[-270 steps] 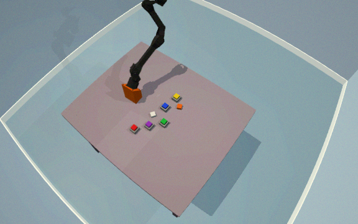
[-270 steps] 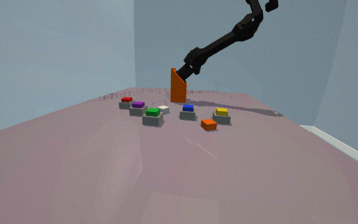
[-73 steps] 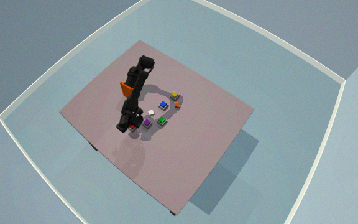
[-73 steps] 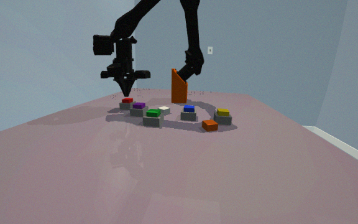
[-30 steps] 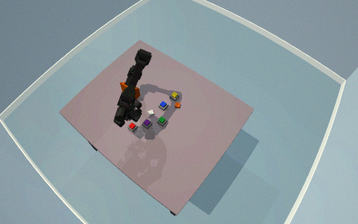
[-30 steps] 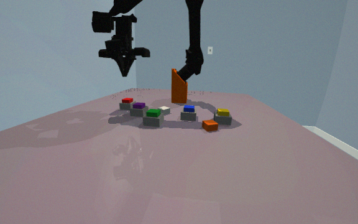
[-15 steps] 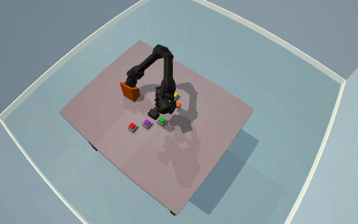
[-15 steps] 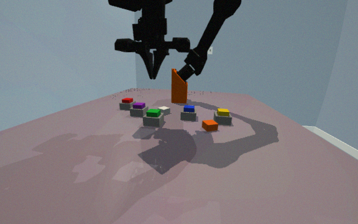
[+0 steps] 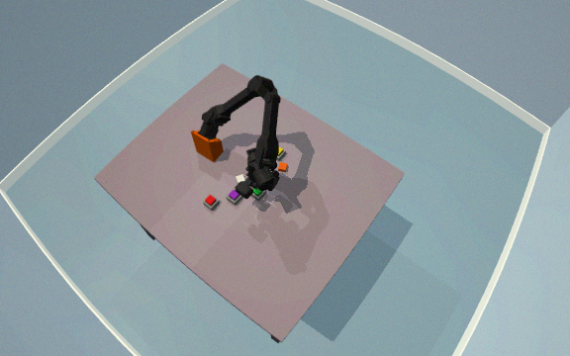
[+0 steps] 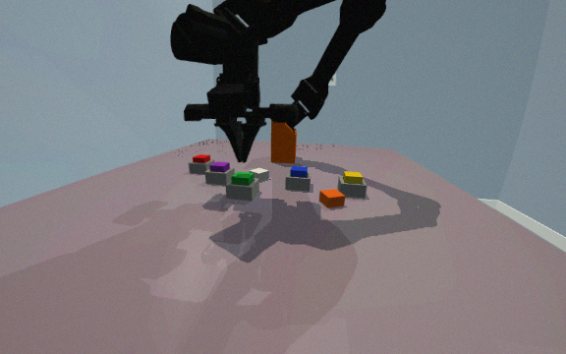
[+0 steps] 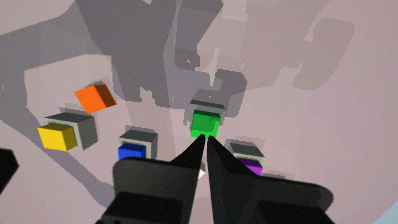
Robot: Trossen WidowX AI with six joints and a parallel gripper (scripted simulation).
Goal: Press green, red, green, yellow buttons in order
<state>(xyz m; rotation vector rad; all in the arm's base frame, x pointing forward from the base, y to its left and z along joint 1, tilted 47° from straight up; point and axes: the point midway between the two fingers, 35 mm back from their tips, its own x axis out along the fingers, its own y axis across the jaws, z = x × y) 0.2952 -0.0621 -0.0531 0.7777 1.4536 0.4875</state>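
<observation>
The green button lies 30 mm below my gripper tip. From my gripper tip the other things lie so: white block 90 mm behind, 50 mm below, 20 mm to the left; then purple button 70 mm behind, 60 mm to the right, 30 mm below; then blue button 110 mm to the left, 50 mm behind, 30 mm below.
</observation>
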